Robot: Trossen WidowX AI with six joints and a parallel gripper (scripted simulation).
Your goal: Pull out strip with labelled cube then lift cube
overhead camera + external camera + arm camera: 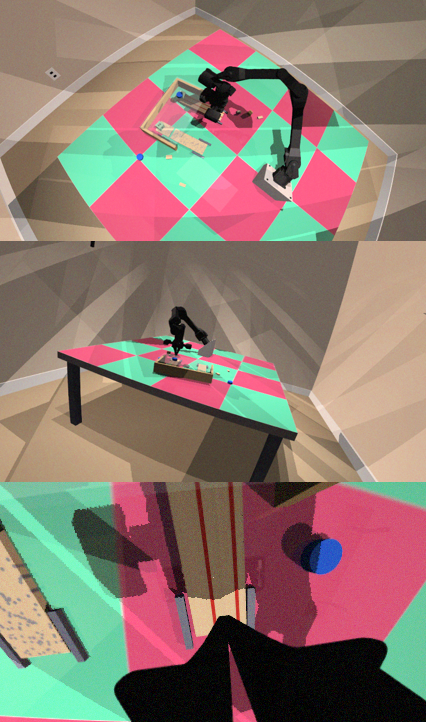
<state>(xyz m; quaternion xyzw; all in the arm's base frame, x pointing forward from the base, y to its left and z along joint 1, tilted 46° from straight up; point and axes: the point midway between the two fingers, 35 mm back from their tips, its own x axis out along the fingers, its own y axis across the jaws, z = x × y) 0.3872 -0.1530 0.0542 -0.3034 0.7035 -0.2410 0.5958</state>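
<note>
The grey pebble lies 9 cm behind my gripper tip, 7 cm to the right of it and 3 cm below it. Also, from my gripper tip: speckled strip 20 cm to the left, 3 cm below, 3 cm ahead.
</note>
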